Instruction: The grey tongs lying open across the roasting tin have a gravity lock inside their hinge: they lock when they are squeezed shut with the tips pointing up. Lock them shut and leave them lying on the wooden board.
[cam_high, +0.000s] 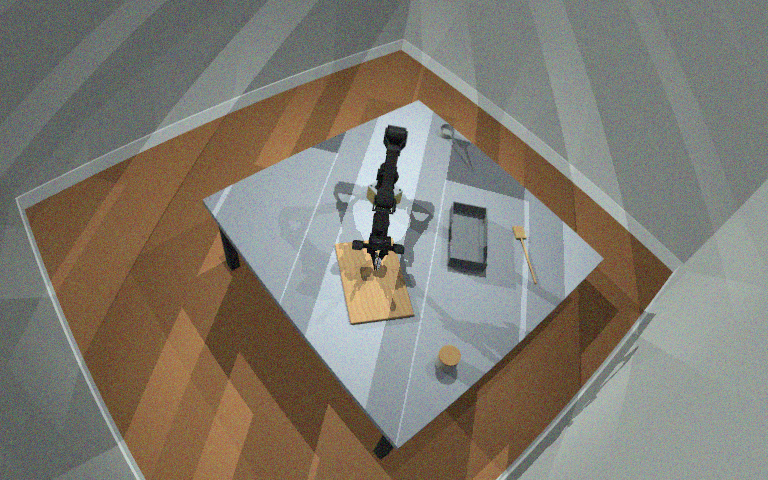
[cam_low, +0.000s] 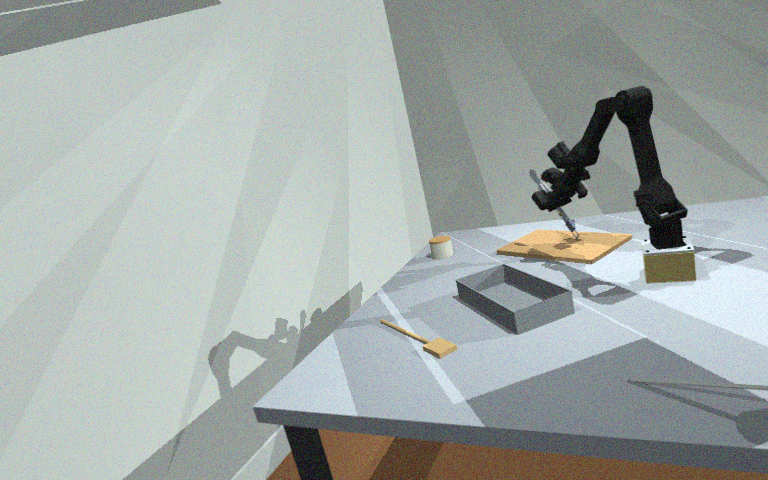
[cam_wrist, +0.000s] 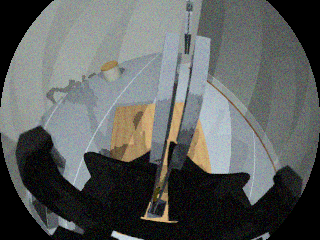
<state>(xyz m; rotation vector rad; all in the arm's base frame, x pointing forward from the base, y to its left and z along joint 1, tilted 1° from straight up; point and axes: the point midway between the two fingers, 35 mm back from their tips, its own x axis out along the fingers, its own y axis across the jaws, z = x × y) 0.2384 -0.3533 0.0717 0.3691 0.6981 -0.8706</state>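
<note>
My gripper tip is 2 cm past the wooden board, 3 cm to the right of it and 11 cm above it. Also, from my gripper tip: grey roasting tin (14 cm ahead, 46 cm to the left, 9 cm below); then small wooden cup (40 cm ahead, 6 cm to the right, 9 cm below).
</note>
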